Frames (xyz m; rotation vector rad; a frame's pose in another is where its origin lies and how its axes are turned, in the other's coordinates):
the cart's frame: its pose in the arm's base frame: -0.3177 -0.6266 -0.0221 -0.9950 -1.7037 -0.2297
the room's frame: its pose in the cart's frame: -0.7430 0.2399 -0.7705 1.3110 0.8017 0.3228
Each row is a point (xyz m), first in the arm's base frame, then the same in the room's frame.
Working: the arm's base frame: its pose in the room's frame: 0.6630 1.1883 0.4885 0.0908 0.6344 -0.5851

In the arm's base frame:
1: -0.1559 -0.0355 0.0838
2: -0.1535 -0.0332 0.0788
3: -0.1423 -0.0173 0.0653
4: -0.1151 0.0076 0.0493
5: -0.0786 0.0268 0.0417
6: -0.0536 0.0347 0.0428
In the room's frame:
1: 0.5870 1.2133 0.6503
2: 0.5871 1.2154 0.6447
3: 0.5958 1.2266 0.6257
4: 0.6185 1.2382 0.5946
5: 0.6486 1.2384 0.5654
6: 0.6697 1.2326 0.5510

